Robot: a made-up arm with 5 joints.
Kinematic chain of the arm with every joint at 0, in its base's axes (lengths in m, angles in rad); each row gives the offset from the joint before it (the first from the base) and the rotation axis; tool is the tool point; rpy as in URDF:
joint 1: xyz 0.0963 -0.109 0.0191 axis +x
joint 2: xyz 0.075 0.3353 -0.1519 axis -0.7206 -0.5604 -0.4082
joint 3: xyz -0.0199 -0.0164 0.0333 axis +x
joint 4: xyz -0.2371 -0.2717 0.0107 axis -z
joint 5: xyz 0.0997 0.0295 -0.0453 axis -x
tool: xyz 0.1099 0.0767 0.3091 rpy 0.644 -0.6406 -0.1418
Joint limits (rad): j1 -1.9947..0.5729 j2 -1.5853..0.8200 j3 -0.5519..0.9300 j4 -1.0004..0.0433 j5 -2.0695..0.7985
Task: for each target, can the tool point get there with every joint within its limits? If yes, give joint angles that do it. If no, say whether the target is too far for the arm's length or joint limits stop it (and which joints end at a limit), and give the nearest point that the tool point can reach.
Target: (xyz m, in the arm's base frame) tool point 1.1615 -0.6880 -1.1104
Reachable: no: too far | nearest point 0.4260 -0.3643 -0.4789 | short by 1.022 m
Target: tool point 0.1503 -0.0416 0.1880
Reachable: yes | joints -0.2149 -0.0801 -0.1327 -0.0383 -0.4757
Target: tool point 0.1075 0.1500 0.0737
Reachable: yes | joints -0.4987 -0.1226 -0.1778 -0.8870 -0.4693
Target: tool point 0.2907 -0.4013 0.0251
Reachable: yes | joints -1.5253 -1.0107 0.5093 -0.1037 -0.2879
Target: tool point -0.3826 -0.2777 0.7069
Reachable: no: joint limits stop it (at a limit: joint 1, joint 2, joint 3, joint 4) | nearest point -0.1901 -0.0778 0.4017 | short by 0.413 m
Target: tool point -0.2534 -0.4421 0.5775
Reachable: no: joint limits stop it (at a limit: joint 1, joint 3, joint 4) | nearest point -0.1262 -0.1829 0.3453 | short by 0.371 m
